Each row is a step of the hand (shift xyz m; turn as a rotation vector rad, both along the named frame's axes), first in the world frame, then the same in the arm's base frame.
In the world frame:
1: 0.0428 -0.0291 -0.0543 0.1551 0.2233 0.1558
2: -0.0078 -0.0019 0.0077 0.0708 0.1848 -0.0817
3: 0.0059 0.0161 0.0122 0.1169 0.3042 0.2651
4: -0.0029 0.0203 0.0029 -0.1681 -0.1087 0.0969
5: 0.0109 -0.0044 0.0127 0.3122 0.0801 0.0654
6: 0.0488 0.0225 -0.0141 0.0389 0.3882 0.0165
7: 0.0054 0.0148 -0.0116 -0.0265 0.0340 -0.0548
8: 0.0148 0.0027 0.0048 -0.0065 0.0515 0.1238
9: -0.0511 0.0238 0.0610 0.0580 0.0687 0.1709
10: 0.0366 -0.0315 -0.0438 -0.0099 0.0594 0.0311
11: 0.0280 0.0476 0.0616 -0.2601 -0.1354 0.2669
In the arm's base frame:
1: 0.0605 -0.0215 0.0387 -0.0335 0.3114 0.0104
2: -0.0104 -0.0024 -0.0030 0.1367 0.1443 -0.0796
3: -0.0054 0.0201 -0.0030 -0.1315 0.3964 -0.0455
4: 0.0000 0.0150 -0.0142 -0.1758 -0.1309 -0.0378
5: -0.0077 0.0073 0.0136 0.0846 0.2481 0.1986
6: 0.0368 0.0367 0.0196 0.0742 0.3210 -0.2096
7: 0.0154 0.0094 -0.0077 0.0445 -0.0097 -0.0528
8: 0.0023 0.0116 0.0105 -0.1035 0.0848 -0.0106
9: -0.0709 0.0158 -0.0402 -0.1159 0.1499 0.0372
10: 0.0482 -0.0224 0.0378 -0.0206 0.0523 -0.0379
11: -0.0346 0.0750 0.0045 -0.3703 -0.1312 -0.0540

